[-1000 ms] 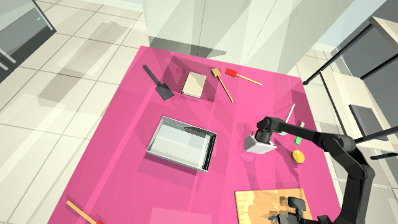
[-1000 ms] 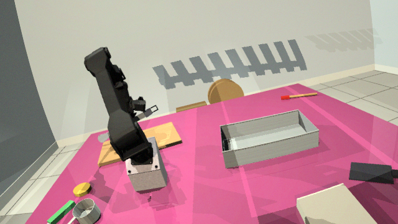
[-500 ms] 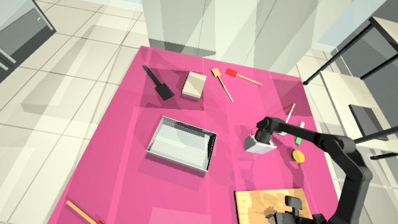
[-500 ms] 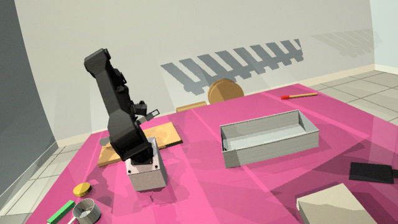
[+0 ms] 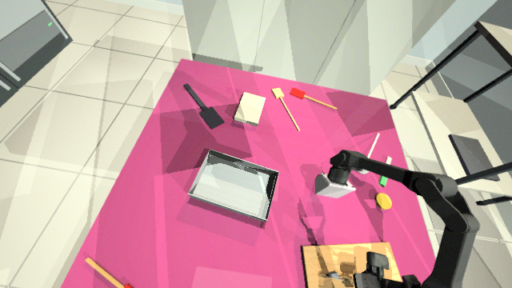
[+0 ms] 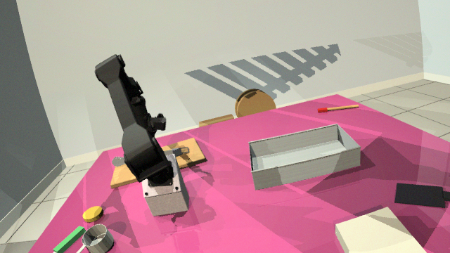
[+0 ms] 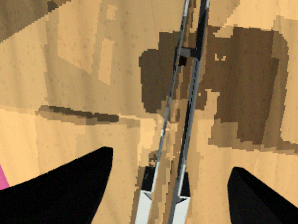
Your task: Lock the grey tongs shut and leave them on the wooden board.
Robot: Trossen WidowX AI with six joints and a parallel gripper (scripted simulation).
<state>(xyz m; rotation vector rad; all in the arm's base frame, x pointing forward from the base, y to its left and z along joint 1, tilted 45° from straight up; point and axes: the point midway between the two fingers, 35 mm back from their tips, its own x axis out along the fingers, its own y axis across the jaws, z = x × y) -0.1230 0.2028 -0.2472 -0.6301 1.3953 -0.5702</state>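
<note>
My gripper tip is 4 cm above the wooden board. Round my gripper tip: yellow disc: 14 cm behind, 33 cm to the right, 4 cm below; beige block: 55 cm ahead, 63 cm to the right, 3 cm below; grey roasting tin: 50 cm ahead, 22 cm to the right, 2 cm below.
</note>
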